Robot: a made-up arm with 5 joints. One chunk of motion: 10 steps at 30 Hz.
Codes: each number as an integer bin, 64 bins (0 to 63) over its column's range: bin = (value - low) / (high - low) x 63, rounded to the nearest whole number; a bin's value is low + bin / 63 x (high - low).
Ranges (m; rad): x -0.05..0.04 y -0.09..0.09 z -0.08..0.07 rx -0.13..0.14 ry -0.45..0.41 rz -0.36..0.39
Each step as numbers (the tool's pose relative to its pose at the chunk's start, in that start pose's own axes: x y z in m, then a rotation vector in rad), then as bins.
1 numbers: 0.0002 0.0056 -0.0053 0.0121 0.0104 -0.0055
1 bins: 35 33 31 33 34 30
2 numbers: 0.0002 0.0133 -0.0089 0.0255 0.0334 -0.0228
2 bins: 35 36 30 36 35 28
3 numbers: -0.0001 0.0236 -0.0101 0.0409 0.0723 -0.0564
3 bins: 35 40 29 40 38 26
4 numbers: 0.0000 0.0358 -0.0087 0.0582 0.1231 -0.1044
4 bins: 35 44 30 44 42 21
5 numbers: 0.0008 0.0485 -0.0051 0.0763 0.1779 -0.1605
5 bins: 36 48 31 48 46 17
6 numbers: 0.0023 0.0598 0.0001 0.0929 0.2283 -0.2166
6 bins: 37 52 34 52 50 12
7 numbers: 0.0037 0.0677 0.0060 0.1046 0.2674 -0.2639
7 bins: 38 55 36 55 53 8
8 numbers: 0.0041 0.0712 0.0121 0.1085 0.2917 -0.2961
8 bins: 38 56 39 56 54 5
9 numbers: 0.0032 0.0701 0.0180 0.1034 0.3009 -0.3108
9 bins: 37 56 41 54 55 4
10 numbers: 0.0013 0.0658 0.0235 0.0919 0.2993 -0.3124
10 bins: 36 55 43 52 55 4
